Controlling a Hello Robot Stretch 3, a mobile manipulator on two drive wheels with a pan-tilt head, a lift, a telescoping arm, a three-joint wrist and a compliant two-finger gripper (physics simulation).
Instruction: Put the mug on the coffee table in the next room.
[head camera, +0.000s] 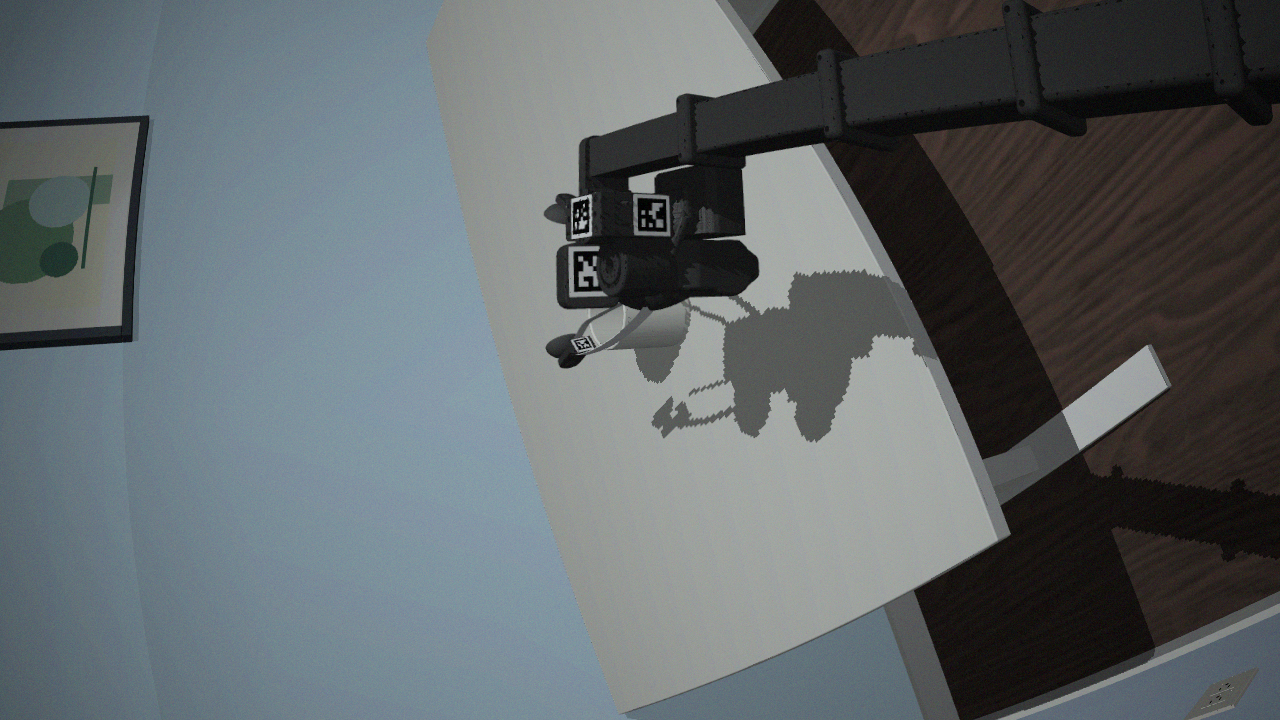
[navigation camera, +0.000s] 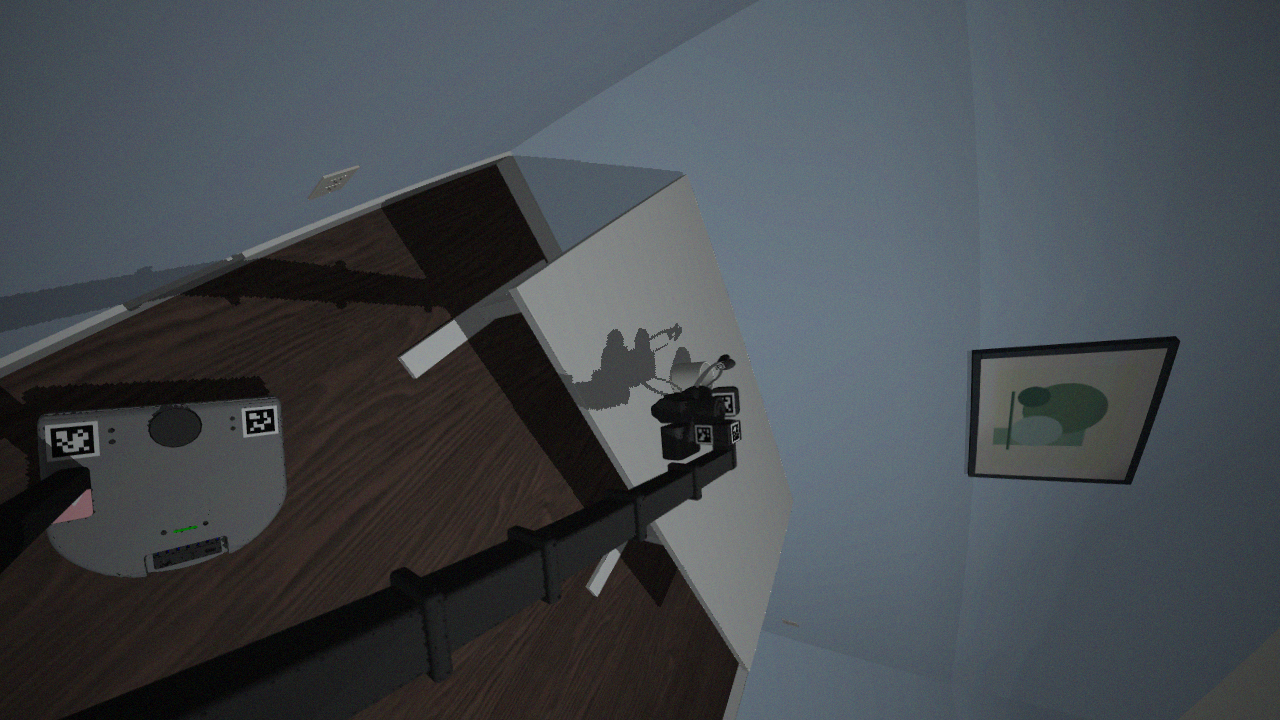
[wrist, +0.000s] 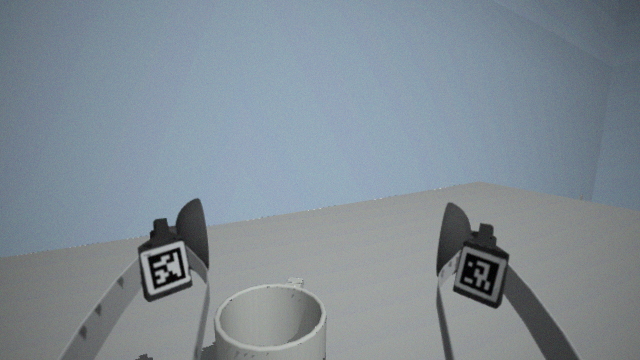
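A white mug (head camera: 657, 328) (navigation camera: 687, 373) (wrist: 272, 325) stands upright on a white table (head camera: 760, 537) (navigation camera: 626, 241) (wrist: 550, 240). In the wrist view its rim and hollow inside show at the bottom, with the handle on the far side; its lower part is cut off. My gripper (wrist: 322, 227) is open, its fingers wide apart. The mug shows low between the finger strips, nearer the left one, and is not gripped. In the head view, a finger and the wrist hide part of the mug. I cannot tell whether this table is the coffee table.
My arm (head camera: 930, 85) (navigation camera: 483, 582) reaches over the table's edge. White table legs (head camera: 1118, 398) (navigation camera: 435, 348) stand over the dark wood floor (head camera: 1163, 223) (navigation camera: 375, 376). A blue wall with a framed picture (head camera: 67, 232) (navigation camera: 1069, 411) is beyond the table. My base (navigation camera: 170, 483) shows in the navigation view.
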